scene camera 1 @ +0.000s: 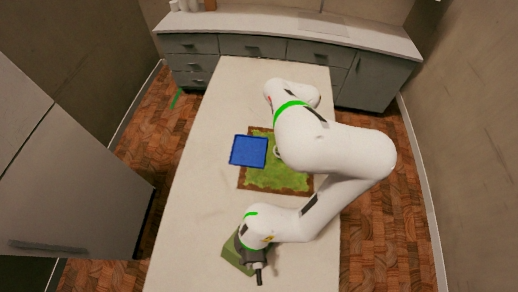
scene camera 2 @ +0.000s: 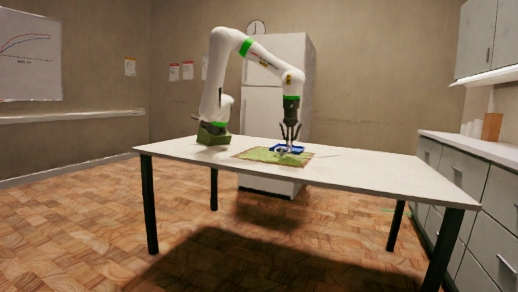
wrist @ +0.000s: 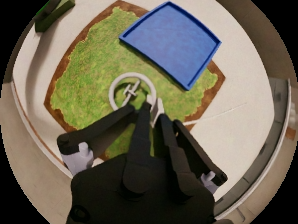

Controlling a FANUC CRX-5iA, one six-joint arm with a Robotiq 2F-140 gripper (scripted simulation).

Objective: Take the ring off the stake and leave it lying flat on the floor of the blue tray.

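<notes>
There is a blue tray [scene camera 1: 247, 151] that I can see, and I see my gripper [wrist: 152, 103] as well.
</notes>
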